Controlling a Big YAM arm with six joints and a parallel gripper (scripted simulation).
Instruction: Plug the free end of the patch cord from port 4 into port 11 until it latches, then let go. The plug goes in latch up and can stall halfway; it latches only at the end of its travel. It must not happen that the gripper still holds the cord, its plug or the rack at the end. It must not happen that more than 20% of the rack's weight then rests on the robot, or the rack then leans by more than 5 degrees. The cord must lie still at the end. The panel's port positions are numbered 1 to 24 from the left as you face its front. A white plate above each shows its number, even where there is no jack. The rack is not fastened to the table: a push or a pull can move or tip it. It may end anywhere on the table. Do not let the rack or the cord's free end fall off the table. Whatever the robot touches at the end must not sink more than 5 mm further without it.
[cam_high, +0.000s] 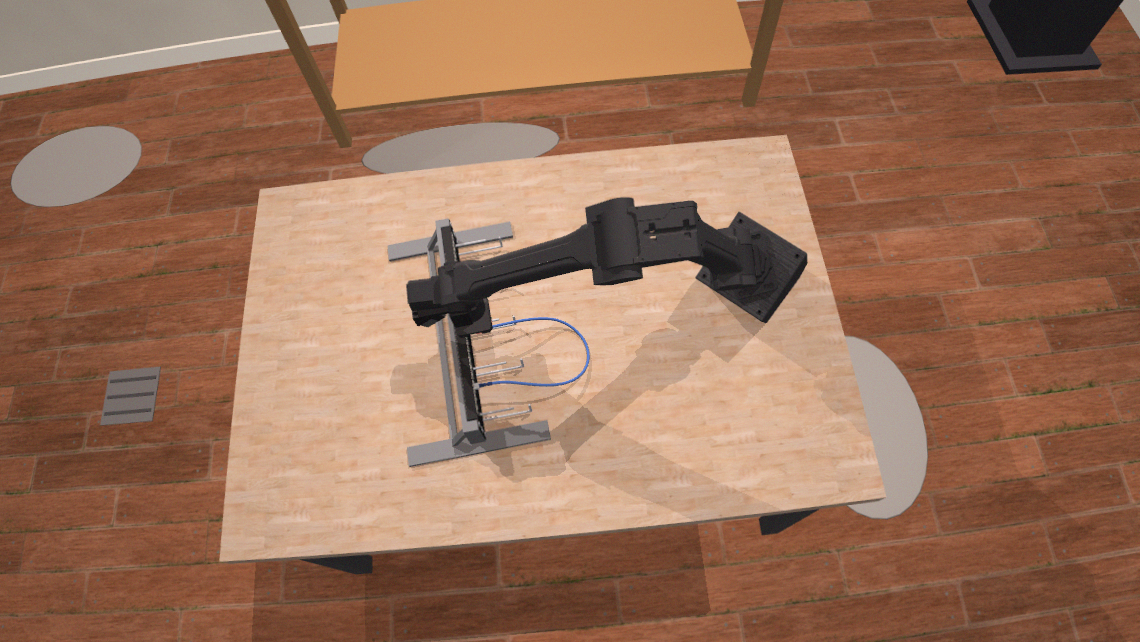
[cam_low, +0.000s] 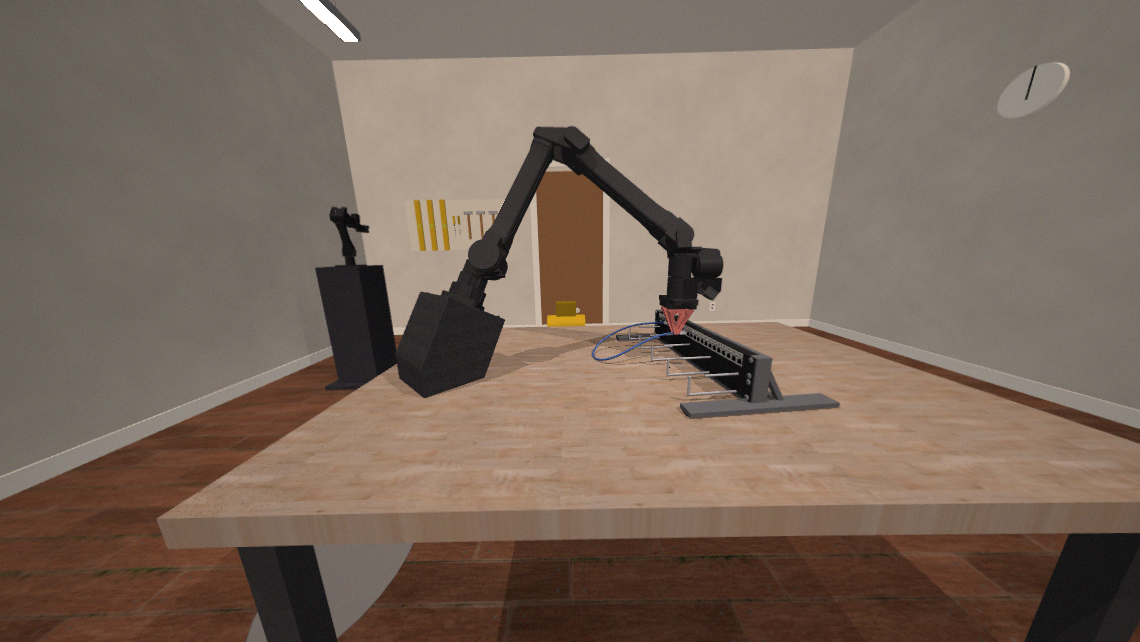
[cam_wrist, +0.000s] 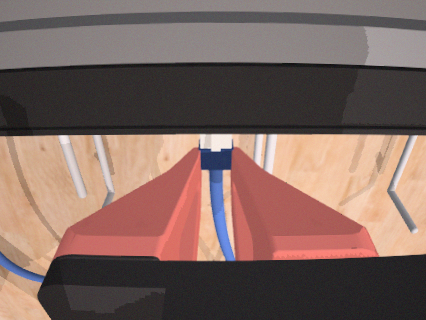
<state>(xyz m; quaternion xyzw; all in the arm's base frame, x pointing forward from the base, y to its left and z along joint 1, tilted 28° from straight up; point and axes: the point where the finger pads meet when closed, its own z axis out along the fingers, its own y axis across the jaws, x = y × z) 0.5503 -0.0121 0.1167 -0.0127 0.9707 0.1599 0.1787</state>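
My gripper is now 2 cm short of the white plug.
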